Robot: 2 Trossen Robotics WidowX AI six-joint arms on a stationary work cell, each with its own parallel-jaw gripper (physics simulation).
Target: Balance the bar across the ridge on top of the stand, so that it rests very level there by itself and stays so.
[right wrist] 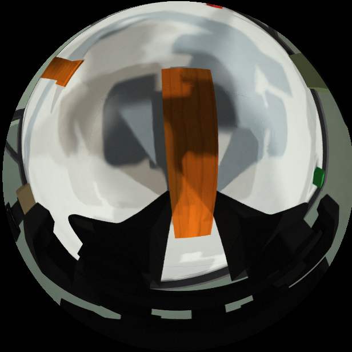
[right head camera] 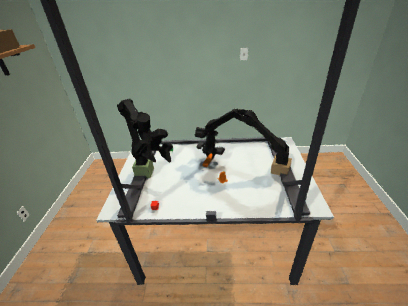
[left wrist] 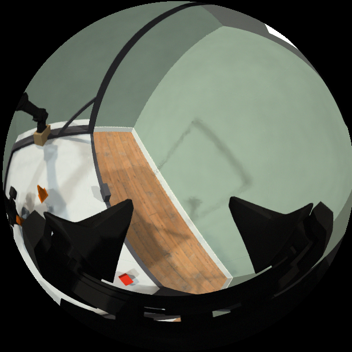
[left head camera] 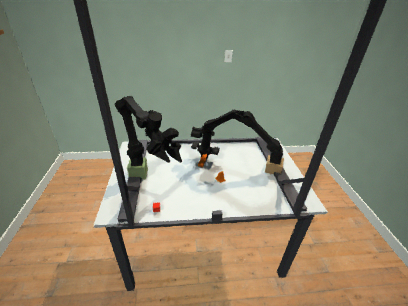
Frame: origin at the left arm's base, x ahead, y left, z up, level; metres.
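Seen in the pictures: left gripper, fingertip midpoint: [right head camera: 163, 161] [left head camera: 175, 162]; right gripper, fingertip midpoint: [right head camera: 210, 158] [left head camera: 204, 158]; left arm's base, origin of the base link: [right head camera: 141, 162] [left head camera: 136, 162]; right arm's base, origin of the base link: [right head camera: 281, 161] [left head camera: 275, 160].
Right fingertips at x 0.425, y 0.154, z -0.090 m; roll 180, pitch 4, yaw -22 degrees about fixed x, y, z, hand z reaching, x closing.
Pixels of each thing's top centre, then the offset from my right fingertips to it.
- orange wooden bar, middle of its top: [right head camera: 208, 158] [left head camera: 203, 158] 0.016 m up, 0.010 m back, 0.030 m right
- red cube, middle of its top: [left head camera: 156, 205] [right head camera: 154, 203] 0.032 m up, 0.287 m back, 0.447 m right
- small dark box, middle of its top: [right head camera: 210, 212] [left head camera: 217, 211] 0.056 m up, 0.023 m ahead, 0.529 m right
The orange wooden bar [left head camera: 202, 160] [right head camera: 208, 160] [left wrist: 19, 220] [right wrist: 192, 125] lies low over the table's back middle; whether it touches the table top is unclear. My right gripper [left head camera: 204, 155] [right head camera: 209, 154] [right wrist: 191, 195] points down and is shut on the bar, one fingertip against each long side, near one end in the right wrist view. The orange stand [left head camera: 220, 177] [right head camera: 222, 177] [left wrist: 42, 193] [right wrist: 61, 71] is on the table to the right of the bar and nearer the front, with nothing on it. My left gripper [left head camera: 174, 159] [left wrist: 182, 203] is open and empty, raised at the left.
A red cube [left head camera: 156, 207] [right head camera: 155, 205] [left wrist: 125, 279] [right wrist: 214, 6] is at the table's front left. A green block [right wrist: 319, 177] shows at the right of the right wrist view. A small dark box [left head camera: 216, 215] [right head camera: 211, 215] [left wrist: 105, 192] sits on the front edge. Dark posts rise at both sides.
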